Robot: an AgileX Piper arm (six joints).
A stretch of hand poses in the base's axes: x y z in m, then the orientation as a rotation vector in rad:
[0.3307, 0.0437, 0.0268, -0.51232, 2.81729, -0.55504]
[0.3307, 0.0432, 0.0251, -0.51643, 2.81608, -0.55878]
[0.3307, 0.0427, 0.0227, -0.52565, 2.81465, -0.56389]
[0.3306, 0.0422, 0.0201, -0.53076, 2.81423, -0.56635]
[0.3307, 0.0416, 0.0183, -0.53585, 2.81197, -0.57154]
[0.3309, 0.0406, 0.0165, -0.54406, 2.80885, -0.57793]
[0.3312, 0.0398, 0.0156, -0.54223, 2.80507, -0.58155]
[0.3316, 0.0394, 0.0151, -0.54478, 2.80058, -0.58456]
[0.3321, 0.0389, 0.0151, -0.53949, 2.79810, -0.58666]
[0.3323, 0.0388, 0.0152, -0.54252, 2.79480, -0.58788]
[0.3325, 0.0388, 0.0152, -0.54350, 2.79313, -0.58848]
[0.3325, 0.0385, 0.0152, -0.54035, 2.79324, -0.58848]
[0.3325, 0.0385, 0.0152, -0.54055, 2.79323, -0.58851]
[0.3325, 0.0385, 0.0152, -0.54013, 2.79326, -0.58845]
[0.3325, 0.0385, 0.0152, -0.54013, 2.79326, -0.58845]
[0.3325, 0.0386, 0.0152, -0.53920, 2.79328, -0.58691]
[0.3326, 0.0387, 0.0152, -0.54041, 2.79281, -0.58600]
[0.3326, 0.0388, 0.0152, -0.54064, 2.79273, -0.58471]
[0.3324, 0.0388, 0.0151, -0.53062, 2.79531, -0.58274]
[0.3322, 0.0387, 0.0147, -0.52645, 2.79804, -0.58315]
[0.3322, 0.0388, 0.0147, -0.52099, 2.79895, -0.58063]
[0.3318, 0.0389, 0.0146, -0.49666, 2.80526, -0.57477]
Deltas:
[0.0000, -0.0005, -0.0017, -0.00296, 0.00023, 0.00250]
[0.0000, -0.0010, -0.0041, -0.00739, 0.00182, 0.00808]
[-0.0001, -0.0015, -0.0067, -0.00960, 0.00304, 0.01111]
[0.0000, -0.0021, -0.0085, -0.01364, 0.00270, 0.01435]
[0.0002, -0.0031, -0.0103, -0.01881, 0.00255, 0.01964]
[0.0005, -0.0039, -0.0112, -0.02101, -0.00131, 0.01921]
[0.0009, -0.0043, -0.0117, -0.02325, -0.00457, 0.02177]
[0.0014, -0.0048, -0.0117, -0.02408, -0.00833, 0.01897]
[0.0016, -0.0049, -0.0116, -0.02517, -0.01044, 0.02169]
[0.0018, -0.0049, -0.0116, -0.02566, -0.01167, 0.02272]
[0.0018, -0.0052, -0.0116, -0.02533, -0.01250, 0.02073]
[0.0018, -0.0052, -0.0116, -0.02537, -0.01245, 0.02085]
[0.0018, -0.0052, -0.0116, -0.02529, -0.01255, 0.02059]
[0.0018, -0.0052, -0.0116, -0.02529, -0.01255, 0.02059]
[0.0018, -0.0051, -0.0116, -0.02413, -0.01290, 0.02018]
[0.0019, -0.0050, -0.0116, -0.02362, -0.01304, 0.02117]
[0.0019, -0.0049, -0.0116, -0.02276, -0.01312, 0.02148]
[0.0017, -0.0049, -0.0117, -0.02040, -0.01377, 0.01471]
[0.0015, -0.0050, -0.0121, -0.02030, -0.01241, 0.01126]
[0.0015, -0.0049, -0.0121, -0.01801, -0.01329, 0.00788]
[0.0011, -0.0048, -0.0122, -0.01159, -0.01466, -0.00850]

